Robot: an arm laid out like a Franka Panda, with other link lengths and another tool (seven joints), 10 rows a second.
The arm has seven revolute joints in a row. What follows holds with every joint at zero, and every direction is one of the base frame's.
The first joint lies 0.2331 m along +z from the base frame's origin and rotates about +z.
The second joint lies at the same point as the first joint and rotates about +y.
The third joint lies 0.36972 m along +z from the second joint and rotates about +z.
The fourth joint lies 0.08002 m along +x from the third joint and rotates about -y.
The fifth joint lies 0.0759 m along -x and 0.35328 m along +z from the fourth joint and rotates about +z.
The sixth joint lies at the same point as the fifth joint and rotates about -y.
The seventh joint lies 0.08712 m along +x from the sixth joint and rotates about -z.
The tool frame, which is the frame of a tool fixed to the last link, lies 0.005 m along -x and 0.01 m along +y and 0.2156 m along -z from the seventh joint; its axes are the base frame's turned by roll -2.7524, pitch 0 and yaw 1.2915 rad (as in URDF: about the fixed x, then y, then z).
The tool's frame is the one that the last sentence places.
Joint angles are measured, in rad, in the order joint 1, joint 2, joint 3, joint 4, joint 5, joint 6, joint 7. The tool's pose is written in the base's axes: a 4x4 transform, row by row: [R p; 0 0 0 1], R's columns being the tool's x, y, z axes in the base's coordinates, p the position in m. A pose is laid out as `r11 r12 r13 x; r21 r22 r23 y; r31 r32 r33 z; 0 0 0 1`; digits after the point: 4 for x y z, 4 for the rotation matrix.
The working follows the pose.
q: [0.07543, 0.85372, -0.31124, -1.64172, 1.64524, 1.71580, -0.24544]
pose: 0.8022 0.5950 0.0492 0.7089; -0.0469 -0.0194 0.9987 0.0764; 0.5952 -0.8035 0.0124 0.0792; 0 0 0 1
Where each joint sits with the arm in this pose, in the base's axes (m; each line is computed from the numbers above, not from the rounded line before):
joint 1: 0.0000 0.0000 0.2331
joint 2: 0.0000 0.0000 0.2331
joint 3: 0.2779 0.0210 0.4761
joint 4: 0.3296 0.0003 0.4187
joint 5: 0.5992 -0.0892 0.1953
joint 6: 0.5992 -0.0892 0.1953
joint 7: 0.6478 -0.1239 0.1319
the tool: 0.7089 0.0764 0.0792

